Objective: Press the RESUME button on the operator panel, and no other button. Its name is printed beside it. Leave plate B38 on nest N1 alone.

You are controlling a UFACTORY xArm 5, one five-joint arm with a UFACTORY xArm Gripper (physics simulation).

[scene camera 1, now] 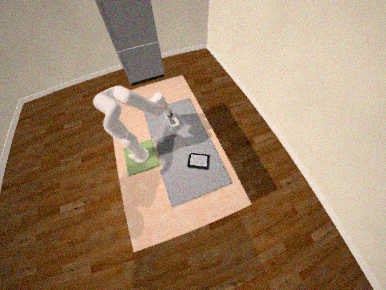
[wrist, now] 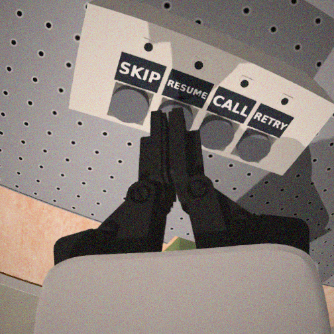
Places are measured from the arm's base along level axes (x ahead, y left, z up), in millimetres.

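Pixels of known places: gripper, fingertip midpoint: [scene camera 1: 169, 115]; arm's base, origin of the base link: [scene camera 1: 141, 155].
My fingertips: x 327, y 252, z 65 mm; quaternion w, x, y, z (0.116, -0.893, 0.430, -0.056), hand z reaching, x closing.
For each thing: its top centre in the pictures, then the offset to it from my fingertips. "pt": a spot on its surface instead. Level surfaces: height alone.
- operator panel, middle of its top: [scene camera 1: 171, 118] dx +11, dy -19, dz -24 mm
- light plate, middle of its top: [scene camera 1: 198, 160] dx +93, dy -456, dz -53 mm
- black-rimmed nest, surface spot: [scene camera 1: 190, 160] pt dx +33, dy -437, dz -53 mm
- grey perforated board, its level: dz -80 mm
The operator panel [scene camera 1: 175, 122] [wrist: 95, 70] is a pale box with a row of round grey buttons, labelled SKIP, RESUME, CALL and RETRY. The RESUME button [wrist: 175, 105] is partly hidden behind the fingertips; its upper edge shows under its printed label [wrist: 187, 90]. My gripper [scene camera 1: 171, 116] [wrist: 171, 126] is shut and empty, its tips over the RESUME button in the wrist view. Whether they touch it, I cannot tell. A light plate [scene camera 1: 199, 160], at the place of B38, lies in a black-rimmed nest [scene camera 1: 190, 160] away from the gripper; its print is unreadable.
The SKIP button [wrist: 130, 105] is left of the fingertips, and the CALL button [wrist: 218, 132] and RETRY button [wrist: 253, 146] are to the right. The panel stands on a grey perforated board [scene camera 1: 187, 187] [wrist: 45, 135]. The arm base stands on a green mat [scene camera 1: 132, 168].
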